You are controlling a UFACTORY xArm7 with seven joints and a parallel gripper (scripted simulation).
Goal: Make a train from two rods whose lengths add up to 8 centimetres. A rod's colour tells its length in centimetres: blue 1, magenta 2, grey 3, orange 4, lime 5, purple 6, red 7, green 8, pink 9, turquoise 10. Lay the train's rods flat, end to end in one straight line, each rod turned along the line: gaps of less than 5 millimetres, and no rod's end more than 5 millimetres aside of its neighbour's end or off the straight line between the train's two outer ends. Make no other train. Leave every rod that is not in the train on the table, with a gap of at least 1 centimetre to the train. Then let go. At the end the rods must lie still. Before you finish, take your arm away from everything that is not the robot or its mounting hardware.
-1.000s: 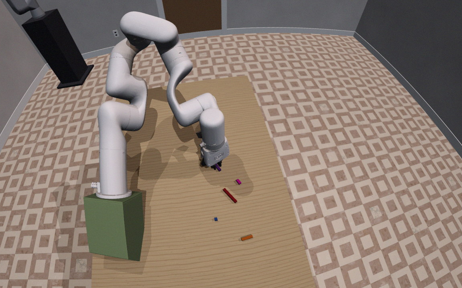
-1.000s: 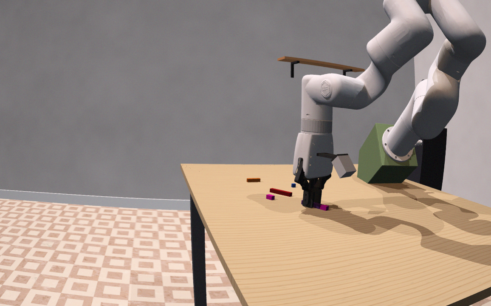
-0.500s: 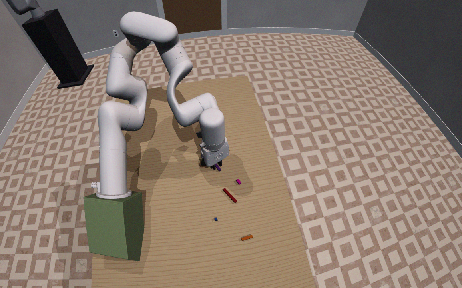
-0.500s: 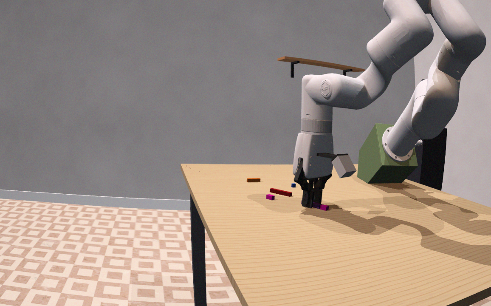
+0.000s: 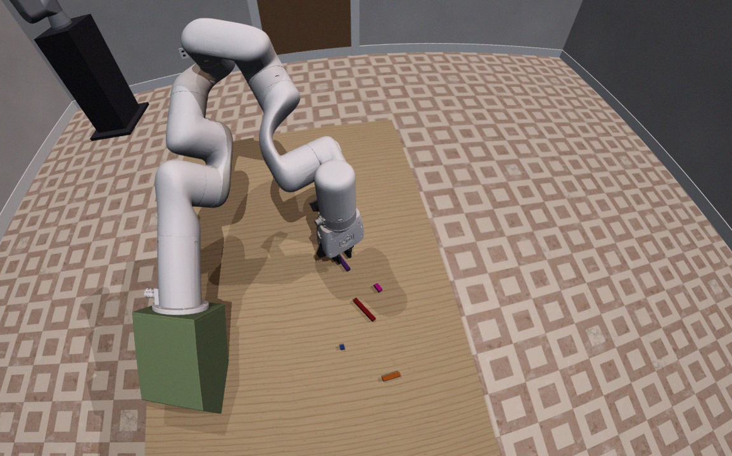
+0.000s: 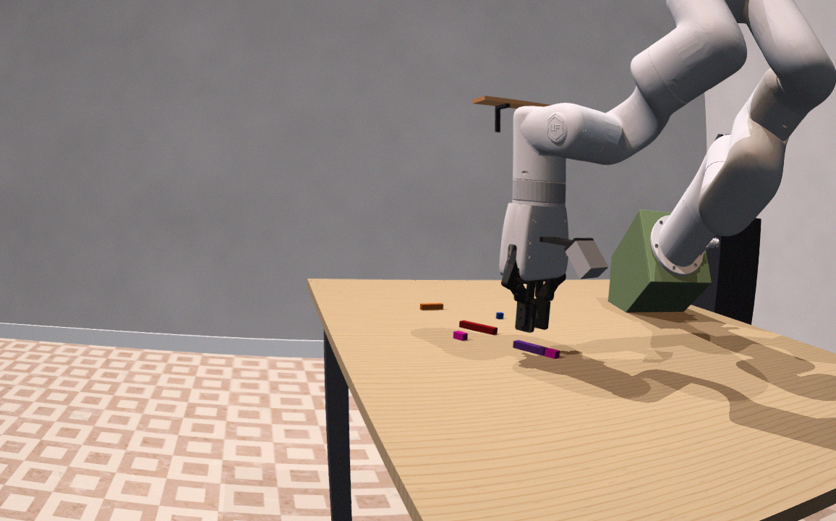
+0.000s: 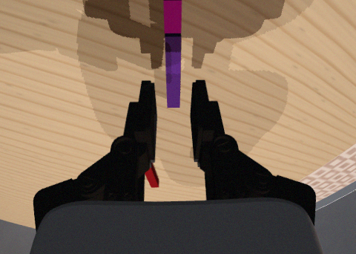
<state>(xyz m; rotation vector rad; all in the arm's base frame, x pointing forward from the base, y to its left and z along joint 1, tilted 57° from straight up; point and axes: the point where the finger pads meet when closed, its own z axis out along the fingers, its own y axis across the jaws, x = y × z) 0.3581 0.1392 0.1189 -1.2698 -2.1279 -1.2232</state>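
The purple rod lies 50 mm below my hand. The rest, counted from my hand: magenta rod 20 mm behind, 40 mm to the left, 50 mm below; small blue rod 10 mm behind, 220 mm to the right, 50 mm below; red rod 50 mm ahead, 130 mm to the right, 50 mm below.
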